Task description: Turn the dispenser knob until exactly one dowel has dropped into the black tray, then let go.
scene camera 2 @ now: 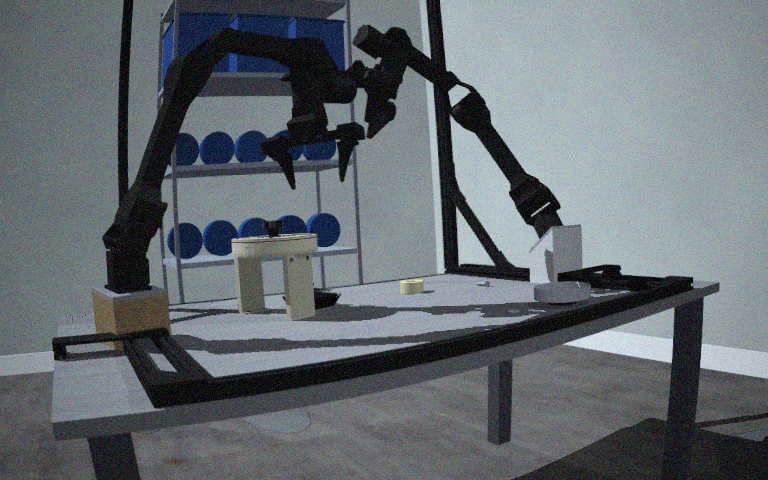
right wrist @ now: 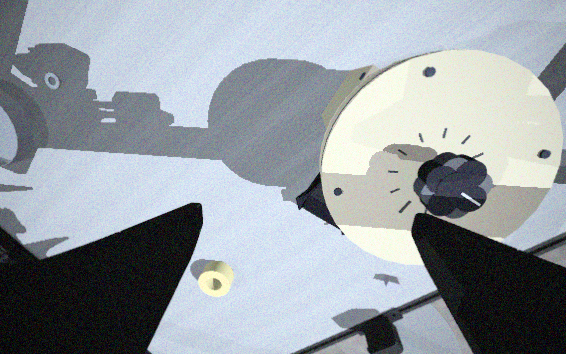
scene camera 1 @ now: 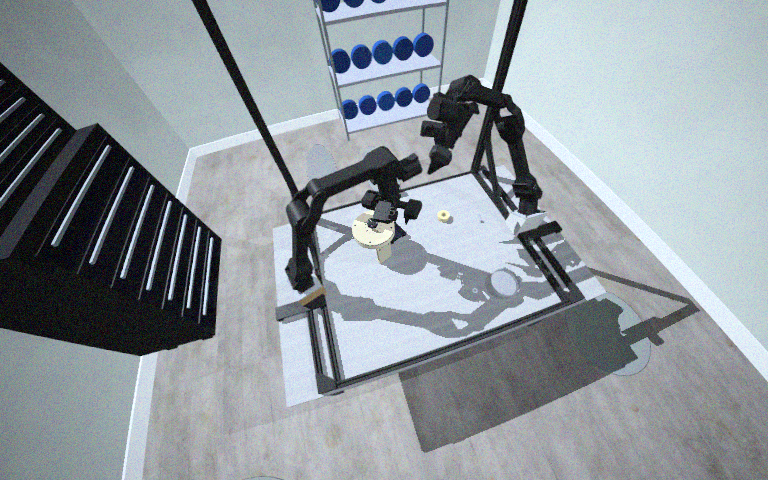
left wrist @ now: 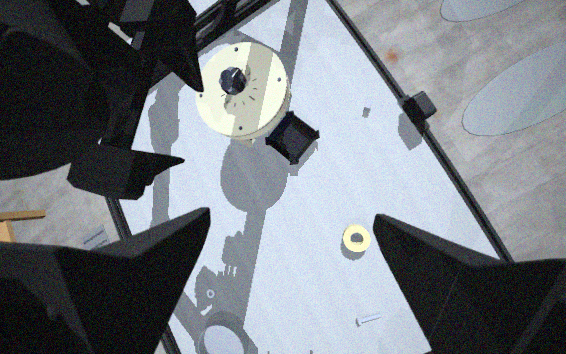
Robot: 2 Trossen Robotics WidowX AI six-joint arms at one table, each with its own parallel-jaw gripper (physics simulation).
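Where they show: left gripper, fingertip midpoint: (scene camera 2: 367, 130) (scene camera 1: 430, 167) (left wrist: 293, 218); right gripper, fingertip midpoint: (scene camera 2: 317, 185) (right wrist: 307, 218) (left wrist: 191, 125); left arm's base, origin of the base link: (scene camera 2: 554, 237) (scene camera 1: 528, 211); right arm's base, origin of the base link: (scene camera 2: 127, 288) (scene camera 1: 303, 282).
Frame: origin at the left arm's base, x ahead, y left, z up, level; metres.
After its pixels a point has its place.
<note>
The cream dispenser (scene camera 1: 367, 236) {x 0.658, y -0.051, z 0.044 m} (scene camera 2: 274, 246) {x 0.653, y -0.011, z 0.030 m} (left wrist: 262, 97) {x 0.590, y -0.116, z 0.044 m} (right wrist: 475, 100) {x 0.670, y -0.055, z 0.044 m} stands upright with its dark knob (scene camera 2: 272, 227) {x 0.635, y -0.068, z 0.062 m} (left wrist: 233, 80) {x 0.623, y -0.090, z 0.073 m} (right wrist: 452, 185) {x 0.627, y -0.084, z 0.073 m} on top. The black tray (scene camera 2: 326, 297) {x 0.530, y -0.084, z -0.079 m} (left wrist: 294, 137) {x 0.549, y -0.127, z -0.099 m} sits beside its base; no dowel shows in it in the left wrist view. My right gripper (scene camera 2: 317, 183) {x 0.559, y -0.027, z 0.132 m} (left wrist: 191, 125) {x 0.559, y -0.027, z 0.132 m} (right wrist: 307, 218) {x 0.559, y -0.027, z 0.132 m} is open and empty, pointing down above the dispenser's level, apart from the knob and offset to its right in scene camera 2. My left gripper (left wrist: 293, 218) {x 0.405, y -0.115, z 0.246 m} is open and empty, high above the table. Dowels inside the dispenser are hidden.
A small yellow ring (scene camera 1: 438, 216) {x 0.328, y -0.143, z -0.079 m} (scene camera 2: 411, 288) {x 0.317, y -0.123, z -0.088 m} (left wrist: 347, 240) {x 0.308, y -0.126, z -0.076 m} (right wrist: 226, 272) {x 0.329, y -0.141, z -0.085 m} lies on the table. A round white dish (scene camera 1: 504, 281) {x 0.198, y 0.217, z -0.091 m} (scene camera 2: 561, 293) {x 0.245, y 0.262, z -0.075 m} lies at the right. A small pin (left wrist: 370, 318) {x 0.149, y -0.096, z -0.092 m} lies near the ring. The two arms are close together in scene camera 2.
</note>
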